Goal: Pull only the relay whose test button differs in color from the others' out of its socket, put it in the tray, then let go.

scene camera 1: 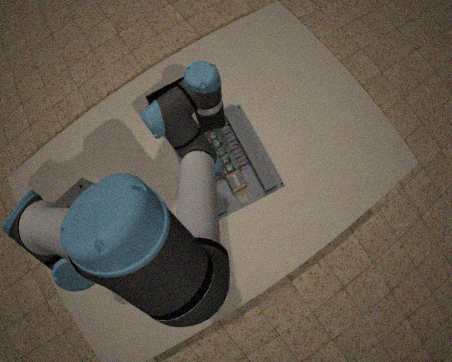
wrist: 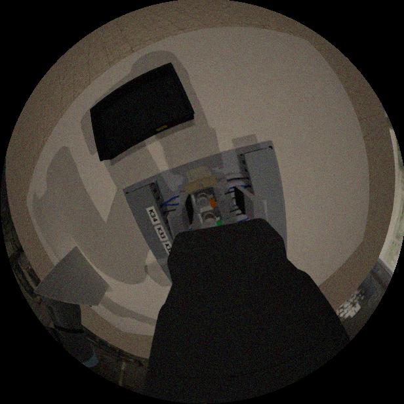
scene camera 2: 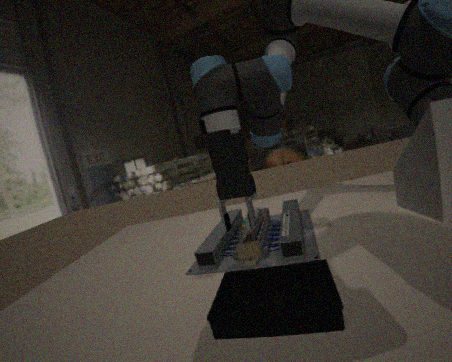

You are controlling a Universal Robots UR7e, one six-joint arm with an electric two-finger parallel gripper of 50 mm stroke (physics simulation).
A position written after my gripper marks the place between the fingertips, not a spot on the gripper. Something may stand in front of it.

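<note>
You'd find my gripper [scene camera 2: 240, 228] there, and the same gripper [wrist: 213, 198] is visible as well.
</note>
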